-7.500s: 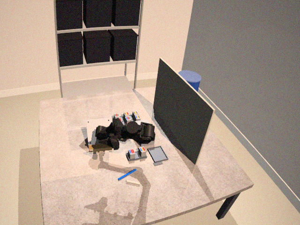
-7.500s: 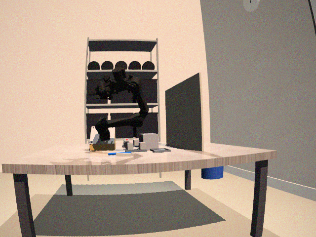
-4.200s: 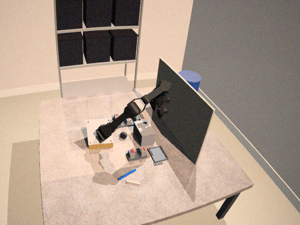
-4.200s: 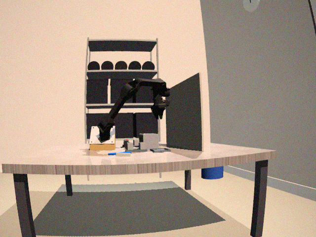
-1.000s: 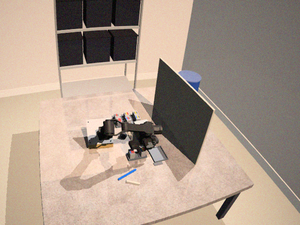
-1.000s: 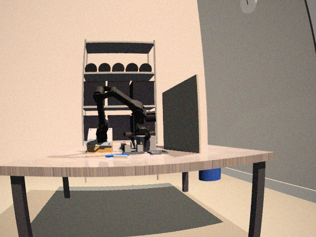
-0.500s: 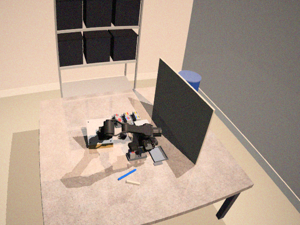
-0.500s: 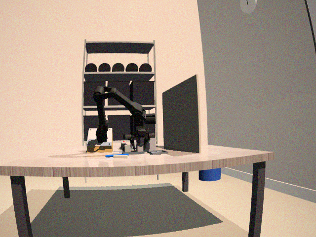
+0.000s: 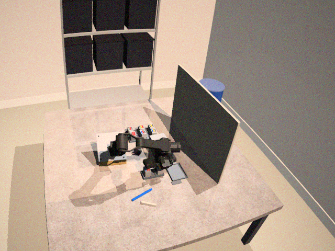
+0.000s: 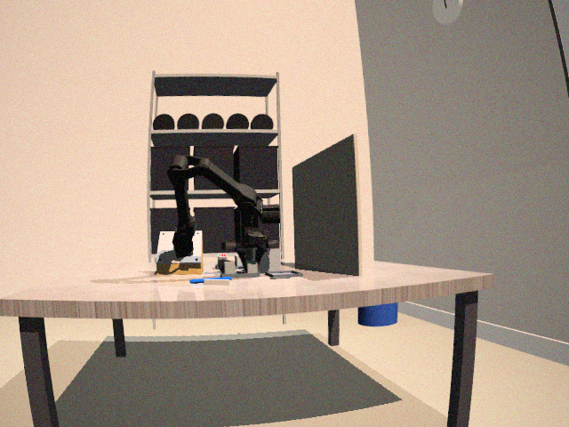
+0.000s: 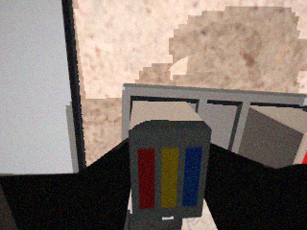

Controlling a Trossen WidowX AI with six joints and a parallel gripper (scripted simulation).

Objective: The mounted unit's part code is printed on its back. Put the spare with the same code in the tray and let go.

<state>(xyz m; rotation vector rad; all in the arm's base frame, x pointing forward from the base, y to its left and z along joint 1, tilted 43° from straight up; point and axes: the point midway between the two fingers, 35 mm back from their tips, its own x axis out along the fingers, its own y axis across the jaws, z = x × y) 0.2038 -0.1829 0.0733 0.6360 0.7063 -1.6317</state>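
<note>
Right now my gripper tip is 4 cm past the low grey holder and 1 cm above it. The rest, counted from my gripper tip: tall dark panel: 32 cm ahead, 13 cm to the left, 21 cm above; flat grey tray: 10 cm ahead, 3 cm to the right, 1 cm below; grey mounted unit: 8 cm ahead, 16 cm to the left, 3 cm above.
</note>
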